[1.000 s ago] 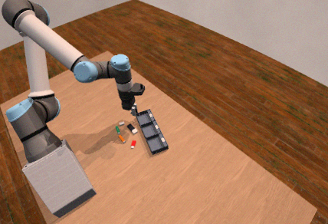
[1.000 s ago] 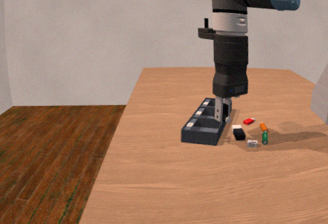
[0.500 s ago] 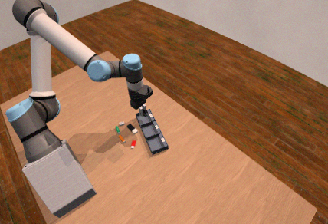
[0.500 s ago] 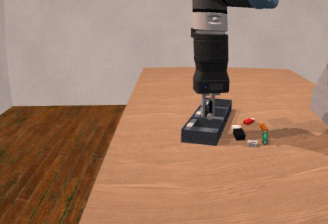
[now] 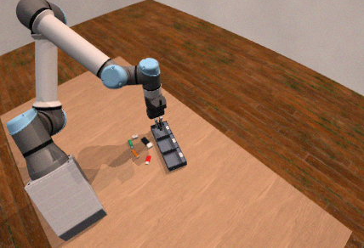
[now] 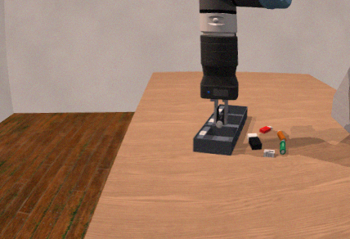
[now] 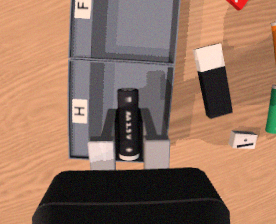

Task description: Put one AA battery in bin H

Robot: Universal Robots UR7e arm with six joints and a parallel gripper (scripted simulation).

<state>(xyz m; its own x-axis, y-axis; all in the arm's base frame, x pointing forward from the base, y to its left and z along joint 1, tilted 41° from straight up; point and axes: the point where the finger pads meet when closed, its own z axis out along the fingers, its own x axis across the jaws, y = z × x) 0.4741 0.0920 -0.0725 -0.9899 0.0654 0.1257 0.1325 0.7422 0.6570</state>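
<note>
Right now the black AA battery is 1 cm below my hand. From my hand the other things lie so: small white piece (11 cm behind, 6 cm below, 5 cm to the left); then black-and-white block (8 cm behind, 7 cm below, 2 cm to the right); then dark three-compartment bin (8 cm to the right, 6 cm below, 1 cm behind).
</note>
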